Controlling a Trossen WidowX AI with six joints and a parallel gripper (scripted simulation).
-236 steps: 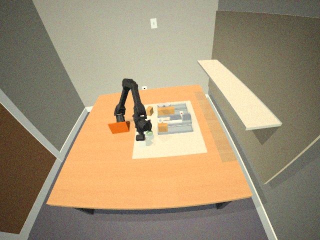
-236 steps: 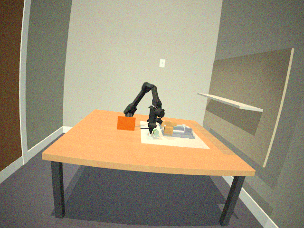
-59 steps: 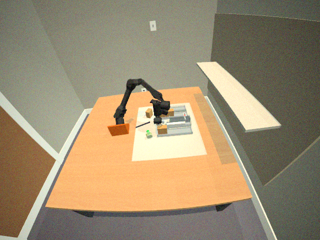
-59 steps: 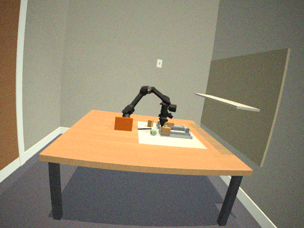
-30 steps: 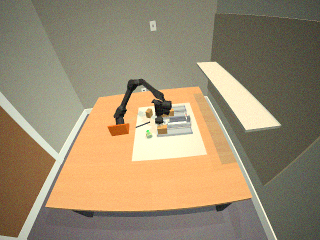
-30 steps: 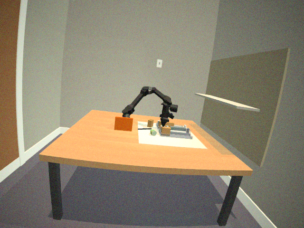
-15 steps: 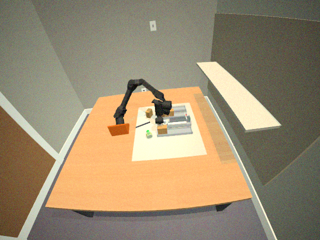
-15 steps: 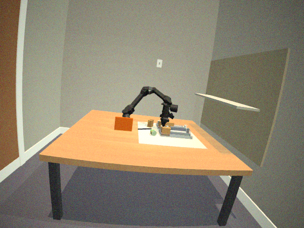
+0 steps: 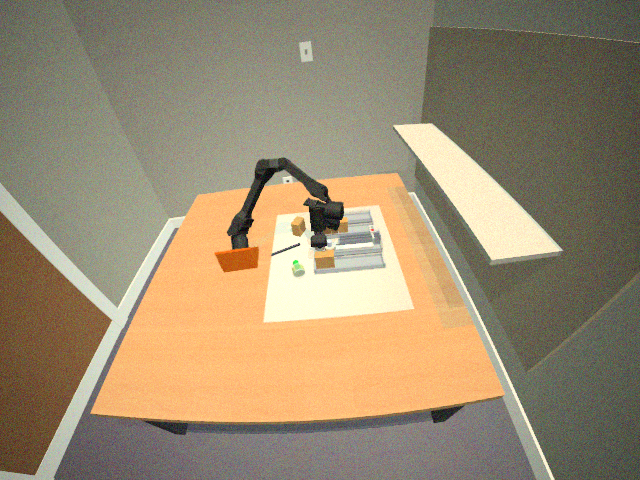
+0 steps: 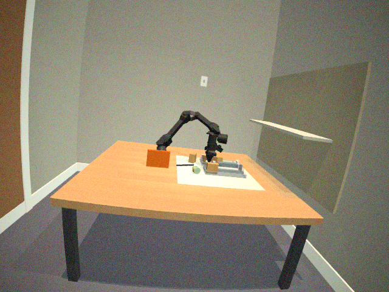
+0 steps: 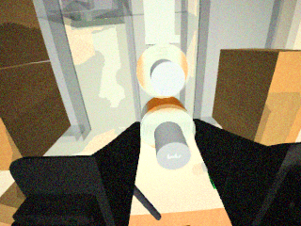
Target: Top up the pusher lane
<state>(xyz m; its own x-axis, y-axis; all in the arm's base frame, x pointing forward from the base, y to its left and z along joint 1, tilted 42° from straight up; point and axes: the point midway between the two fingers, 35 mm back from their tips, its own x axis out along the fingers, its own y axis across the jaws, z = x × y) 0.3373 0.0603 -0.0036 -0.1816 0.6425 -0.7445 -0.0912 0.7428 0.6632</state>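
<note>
My gripper tip is now 14 cm short of the grey lane rack, 4 cm to the right of it and 3 cm above it. The rest, counted from my gripper tip: tan block 15 cm to the left, 12 cm behind, 2 cm below; wall shelf 50 cm ahead, 31 cm above, 5 cm to the left; thin black stick 16 cm behind, 5 cm below, 2 cm to the left.
</note>
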